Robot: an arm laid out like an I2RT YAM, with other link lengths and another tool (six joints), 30 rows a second.
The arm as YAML. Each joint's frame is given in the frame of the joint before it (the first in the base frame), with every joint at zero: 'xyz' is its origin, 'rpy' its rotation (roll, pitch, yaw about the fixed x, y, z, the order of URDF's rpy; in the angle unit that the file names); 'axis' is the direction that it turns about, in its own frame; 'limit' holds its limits. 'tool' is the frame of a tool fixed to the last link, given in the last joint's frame.
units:
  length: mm
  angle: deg
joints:
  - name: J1
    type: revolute
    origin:
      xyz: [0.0, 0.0, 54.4]
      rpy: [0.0, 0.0, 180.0]
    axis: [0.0, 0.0, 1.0]
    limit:
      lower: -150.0
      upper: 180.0
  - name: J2
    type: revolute
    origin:
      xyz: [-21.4, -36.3, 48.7]
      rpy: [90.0, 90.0, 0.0]
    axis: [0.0, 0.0, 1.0]
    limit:
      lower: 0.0
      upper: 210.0
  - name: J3
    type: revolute
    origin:
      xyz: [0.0, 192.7, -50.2]
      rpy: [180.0, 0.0, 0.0]
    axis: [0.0, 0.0, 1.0]
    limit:
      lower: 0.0
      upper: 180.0
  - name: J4
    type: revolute
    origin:
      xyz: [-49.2, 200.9, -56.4]
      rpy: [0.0, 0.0, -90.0]
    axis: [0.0, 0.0, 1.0]
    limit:
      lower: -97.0
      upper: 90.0
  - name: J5
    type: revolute
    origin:
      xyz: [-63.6, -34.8, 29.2]
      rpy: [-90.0, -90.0, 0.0]
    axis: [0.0, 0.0, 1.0]
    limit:
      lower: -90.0
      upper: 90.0
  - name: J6
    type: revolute
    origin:
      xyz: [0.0, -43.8, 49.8]
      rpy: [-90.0, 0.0, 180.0]
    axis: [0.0, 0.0, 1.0]
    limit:
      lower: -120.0
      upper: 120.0
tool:
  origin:
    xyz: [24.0, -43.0, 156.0]
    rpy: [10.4, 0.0, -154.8]
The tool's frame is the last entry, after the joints.
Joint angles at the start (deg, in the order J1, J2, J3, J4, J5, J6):
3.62, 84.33, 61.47, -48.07, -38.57, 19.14
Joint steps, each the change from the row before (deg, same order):
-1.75, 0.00, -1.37, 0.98, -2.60, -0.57
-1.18, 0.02, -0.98, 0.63, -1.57, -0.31
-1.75, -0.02, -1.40, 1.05, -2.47, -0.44
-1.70, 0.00, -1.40, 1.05, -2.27, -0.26
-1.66, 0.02, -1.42, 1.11, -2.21, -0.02
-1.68, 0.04, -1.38, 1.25, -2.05, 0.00
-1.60, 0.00, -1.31, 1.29, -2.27, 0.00
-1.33, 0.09, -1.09, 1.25, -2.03, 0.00
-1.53, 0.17, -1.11, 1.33, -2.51, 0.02
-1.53, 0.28, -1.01, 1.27, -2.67, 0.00
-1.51, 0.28, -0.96, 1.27, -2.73, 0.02
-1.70, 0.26, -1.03, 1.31, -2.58, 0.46
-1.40, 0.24, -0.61, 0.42, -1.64, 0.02
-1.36, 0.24, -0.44, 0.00, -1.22, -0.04
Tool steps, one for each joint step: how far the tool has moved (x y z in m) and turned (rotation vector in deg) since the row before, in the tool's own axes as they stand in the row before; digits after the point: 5 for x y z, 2 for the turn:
-0.00045, -0.00101, -0.00151, -0.87, -1.79, 1.29
0.00035, -0.00088, -0.00090, -0.48, -1.03, 0.97
-0.00057, -0.00151, -0.00178, -0.65, -1.82, 1.34
-0.00035, -0.00175, -0.00174, -0.51, -1.68, 1.44
-0.00052, -0.00182, -0.00177, -0.45, -1.65, 1.60
-0.00059, -0.00270, -0.00175, -0.22, -1.67, 1.47
-0.00174, -0.00210, -0.00224, -0.33, -1.94, 1.31
-0.00188, -0.00181, -0.00191, -0.32, -1.78, 1.01
-0.00302, -0.00180, -0.00275, -0.47, -2.19, 1.18
-0.00360, -0.00155, -0.00316, -0.58, -2.30, 1.19
-0.00409, -0.00138, -0.00352, -0.60, -2.39, 1.11
-0.00409, -0.00243, -0.00392, -0.33, -2.29, 1.56
-0.00243, -0.00227, -0.00336, -0.06, -1.43, 1.21
-0.00186, -0.00259, -0.00324, 0.14, -1.06, 1.28

